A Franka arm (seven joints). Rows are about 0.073 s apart.
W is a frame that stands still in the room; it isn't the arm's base.
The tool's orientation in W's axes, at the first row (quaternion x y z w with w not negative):
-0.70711, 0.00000, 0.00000, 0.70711
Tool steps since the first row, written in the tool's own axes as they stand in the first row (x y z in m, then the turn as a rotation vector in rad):
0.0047, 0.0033, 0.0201, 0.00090, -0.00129, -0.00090
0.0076, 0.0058, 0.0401, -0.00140, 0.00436, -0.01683
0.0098, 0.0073, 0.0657, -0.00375, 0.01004, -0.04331
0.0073, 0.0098, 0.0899, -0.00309, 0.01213, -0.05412
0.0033, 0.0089, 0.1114, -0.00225, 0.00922, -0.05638
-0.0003, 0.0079, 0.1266, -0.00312, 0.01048, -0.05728
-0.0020, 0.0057, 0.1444, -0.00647, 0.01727, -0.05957
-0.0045, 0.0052, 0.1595, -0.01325, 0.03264, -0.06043
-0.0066, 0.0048, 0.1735, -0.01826, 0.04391, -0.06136
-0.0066, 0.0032, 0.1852, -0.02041, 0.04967, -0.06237
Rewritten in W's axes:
0.0047, 0.0201, -0.0033, 0.00090, -0.00090, 0.00129
0.0076, 0.0401, -0.0058, -0.00140, -0.01683, -0.00436
0.0098, 0.0657, -0.0073, -0.00375, -0.04331, -0.01004
0.0073, 0.0899, -0.0098, -0.00309, -0.05412, -0.01213
0.0033, 0.1114, -0.0089, -0.00225, -0.05638, -0.00922
-0.0003, 0.1266, -0.0079, -0.00312, -0.05728, -0.01048
-0.0020, 0.1444, -0.0057, -0.00647, -0.05957, -0.01727
-0.0045, 0.1595, -0.0052, -0.01325, -0.06043, -0.03264
-0.0066, 0.1735, -0.0048, -0.01826, -0.06136, -0.04391
-0.0066, 0.1852, -0.0032, -0.02041, -0.06237, -0.04967

